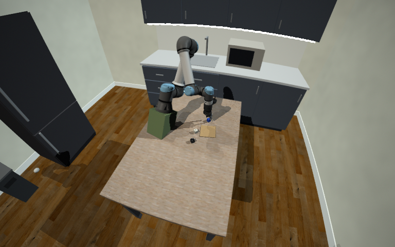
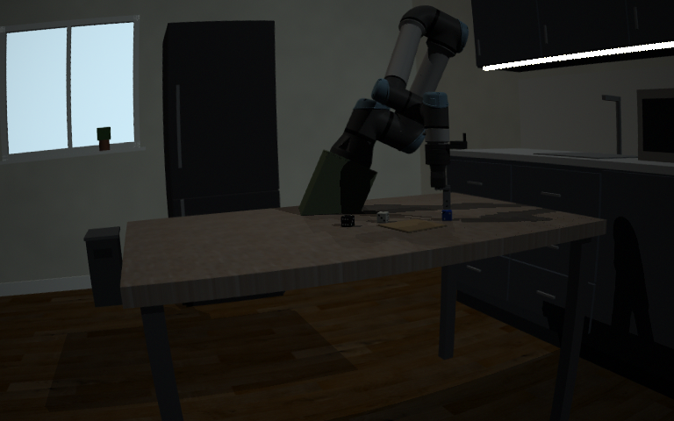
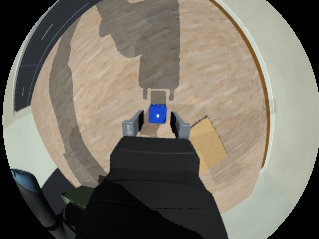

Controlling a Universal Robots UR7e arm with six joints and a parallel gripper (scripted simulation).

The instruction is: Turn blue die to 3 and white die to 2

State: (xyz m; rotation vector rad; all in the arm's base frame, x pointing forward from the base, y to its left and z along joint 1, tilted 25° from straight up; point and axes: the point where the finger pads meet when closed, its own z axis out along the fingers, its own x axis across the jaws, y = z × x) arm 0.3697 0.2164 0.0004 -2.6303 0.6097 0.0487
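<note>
My hand is 4 cm above the blue die. Round my hand: black die (30 cm to the right, 4 cm below, 4 cm behind); white die (18 cm to the right, 6 cm behind, 4 cm below); tan mat (13 cm to the right, 5 cm below, 4 cm ahead).
</note>
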